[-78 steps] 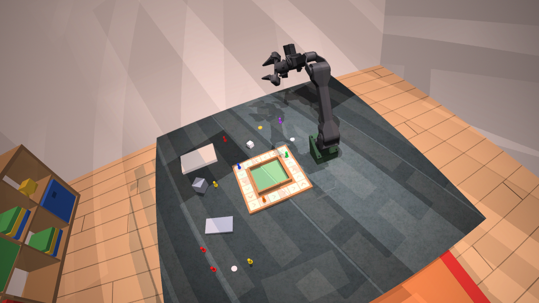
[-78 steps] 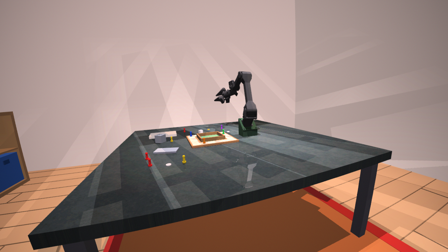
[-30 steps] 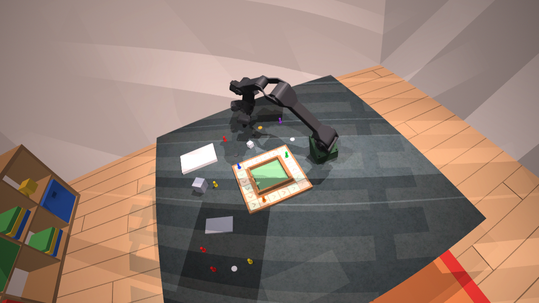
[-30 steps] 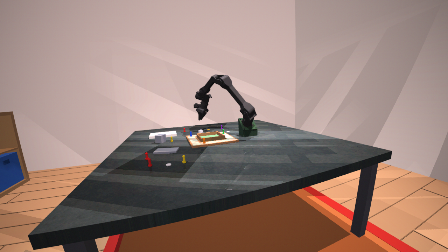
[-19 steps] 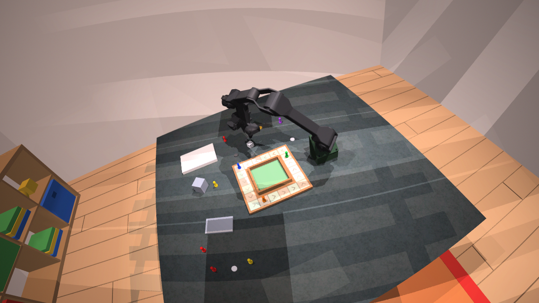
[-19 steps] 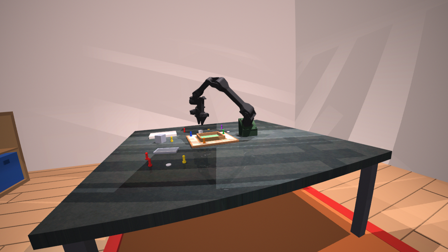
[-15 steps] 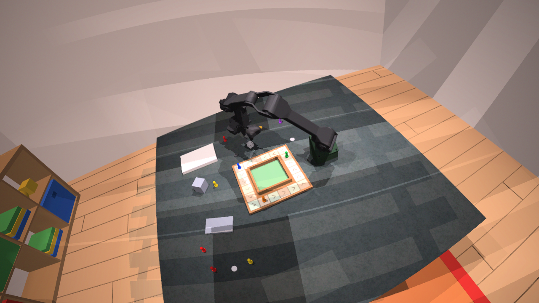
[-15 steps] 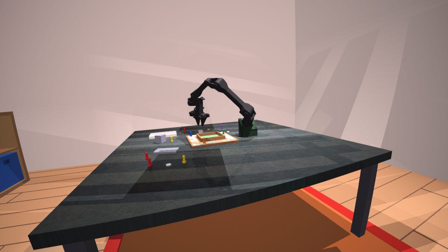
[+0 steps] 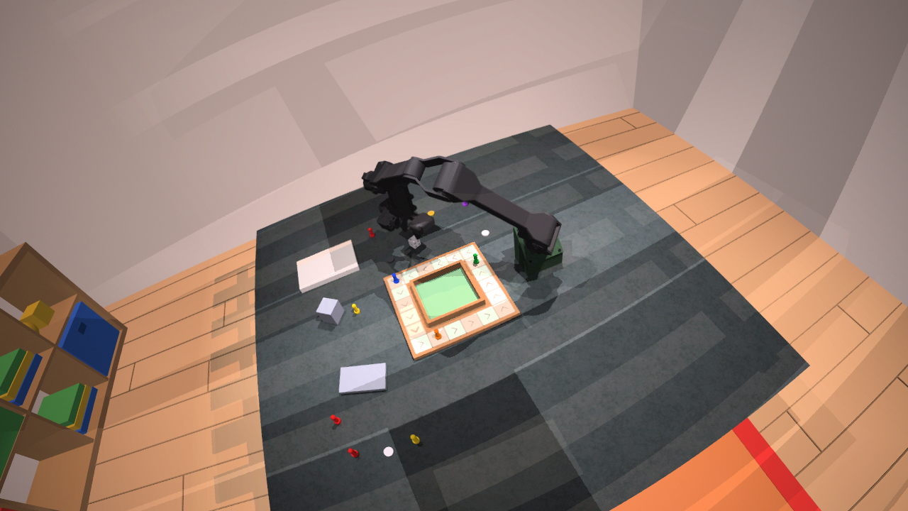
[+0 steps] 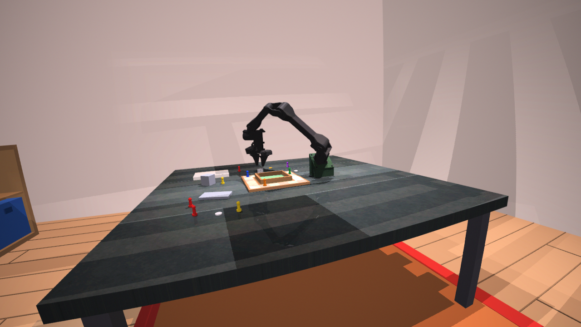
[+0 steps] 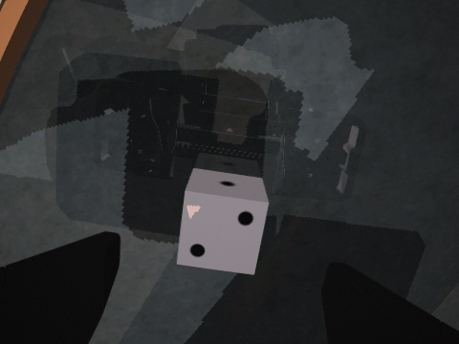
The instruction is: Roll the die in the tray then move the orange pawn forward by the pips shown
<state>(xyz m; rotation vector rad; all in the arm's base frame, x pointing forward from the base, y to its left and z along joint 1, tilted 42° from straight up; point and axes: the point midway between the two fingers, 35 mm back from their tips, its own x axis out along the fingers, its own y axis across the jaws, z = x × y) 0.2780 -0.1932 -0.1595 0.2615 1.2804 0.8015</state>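
Right now my gripper tip is 3 cm above the white die. Round my gripper tip: blue pawn 12 cm to the left, 10 cm ahead, 1 cm below; green pawn 18 cm to the left, 13 cm behind, 1 cm below; dark disc 9 cm ahead, 4 cm below, 2 cm to the left.
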